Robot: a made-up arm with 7 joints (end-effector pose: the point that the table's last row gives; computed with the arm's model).
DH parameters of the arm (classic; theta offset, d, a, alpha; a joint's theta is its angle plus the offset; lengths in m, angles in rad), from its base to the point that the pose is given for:
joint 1: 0 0.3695 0 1.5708
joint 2: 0 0.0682 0 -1.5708
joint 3: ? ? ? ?
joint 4: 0 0.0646 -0.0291 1.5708
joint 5: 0 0.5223 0 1.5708
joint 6: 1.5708 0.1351 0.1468 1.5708
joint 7: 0 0.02 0 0
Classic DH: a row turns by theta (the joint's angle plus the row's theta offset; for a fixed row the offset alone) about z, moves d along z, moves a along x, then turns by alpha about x.
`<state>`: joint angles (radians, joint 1 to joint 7).
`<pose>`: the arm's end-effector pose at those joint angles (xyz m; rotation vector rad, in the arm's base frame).
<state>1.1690 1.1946 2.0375 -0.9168 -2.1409 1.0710 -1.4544</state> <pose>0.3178 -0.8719 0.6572 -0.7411 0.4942 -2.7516</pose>
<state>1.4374 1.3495 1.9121 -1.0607 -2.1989 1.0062 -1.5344</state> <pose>0.5768 -0.7414 0.4804 -0.9467 0.3775 -2.4270</pose>
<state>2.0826 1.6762 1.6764 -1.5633 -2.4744 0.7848 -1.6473</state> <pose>0.8010 0.0243 0.1700 -1.0001 -0.3646 -1.4017</pose>
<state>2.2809 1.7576 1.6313 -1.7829 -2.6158 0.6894 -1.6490</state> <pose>0.6683 0.2797 0.1406 -0.7995 -0.6522 -1.0164</pose>
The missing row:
joint 3: 0 0.4275 0.0189 -1.5708
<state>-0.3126 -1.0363 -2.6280 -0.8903 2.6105 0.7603 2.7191</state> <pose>0.9629 -0.2974 0.4740 -0.7293 2.5553 -0.2012</pose>
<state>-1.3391 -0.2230 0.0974 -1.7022 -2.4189 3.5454 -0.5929</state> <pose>-0.0294 0.2911 0.6723 -0.5974 0.7846 -1.8189</pose>
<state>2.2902 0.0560 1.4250 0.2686 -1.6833 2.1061 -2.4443</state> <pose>0.2021 -0.1739 1.2709 0.2595 -0.8931 2.6531</pose>
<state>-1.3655 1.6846 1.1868 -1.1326 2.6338 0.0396 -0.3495</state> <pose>-0.6608 0.5614 -0.1033 0.1521 2.6982 -1.5367</pose>
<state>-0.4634 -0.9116 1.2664 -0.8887 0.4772 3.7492 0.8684</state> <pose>0.3730 -0.5114 0.8612 -2.8166 -0.4045 0.7646</pose>
